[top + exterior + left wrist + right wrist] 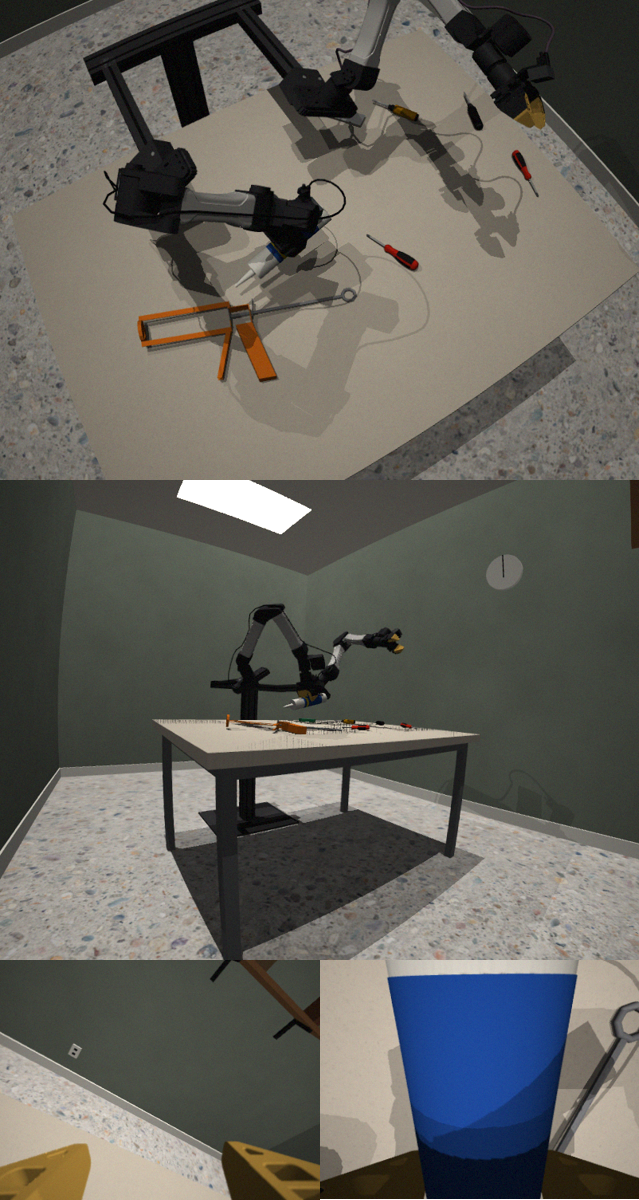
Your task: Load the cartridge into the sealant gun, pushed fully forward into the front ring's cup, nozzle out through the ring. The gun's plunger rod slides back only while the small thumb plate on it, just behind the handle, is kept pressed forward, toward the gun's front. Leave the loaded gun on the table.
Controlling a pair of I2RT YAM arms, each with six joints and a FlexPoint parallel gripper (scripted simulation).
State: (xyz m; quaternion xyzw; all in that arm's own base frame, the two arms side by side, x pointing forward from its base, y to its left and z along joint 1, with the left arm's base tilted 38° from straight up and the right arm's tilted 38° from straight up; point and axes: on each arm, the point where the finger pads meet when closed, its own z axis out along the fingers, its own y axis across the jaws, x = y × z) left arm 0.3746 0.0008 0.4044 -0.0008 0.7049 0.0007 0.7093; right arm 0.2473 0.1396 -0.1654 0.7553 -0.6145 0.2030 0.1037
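Right now my right hand is 60 mm short of the thumb plate, 150 mm to the left of it and 120 mm above it. Also, from my right hand: cartridge 20 mm to the right, 10 mm below; then plunger rod 90 mm ahead, 60 mm to the right, 130 mm below; then green-handled tool 380 mm behind, 360 mm to the left, 130 mm below.
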